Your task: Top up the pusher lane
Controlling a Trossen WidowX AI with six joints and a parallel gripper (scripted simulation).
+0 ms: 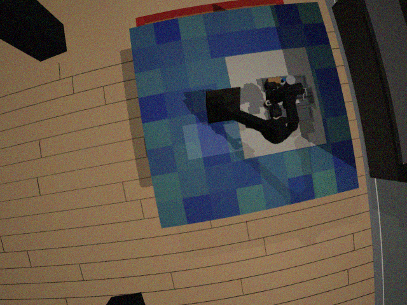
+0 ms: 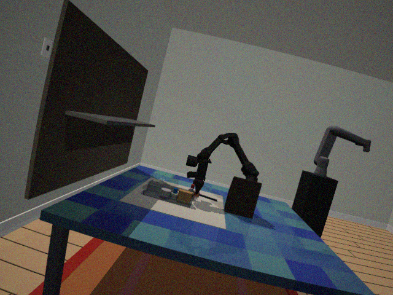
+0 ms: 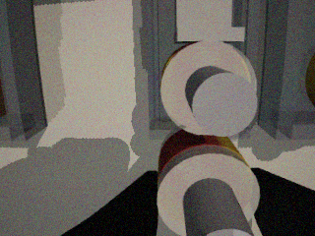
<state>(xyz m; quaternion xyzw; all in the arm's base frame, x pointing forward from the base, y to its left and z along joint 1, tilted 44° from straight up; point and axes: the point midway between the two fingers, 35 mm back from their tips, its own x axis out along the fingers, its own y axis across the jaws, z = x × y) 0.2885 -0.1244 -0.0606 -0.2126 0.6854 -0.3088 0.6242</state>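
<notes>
My gripper tip is 12 cm to the right of the tan block, 7 cm short of it and 1 cm above it. Round my gripper tip: shelf 54 cm ahead, 32 cm above, 2 cm to the right.
</notes>
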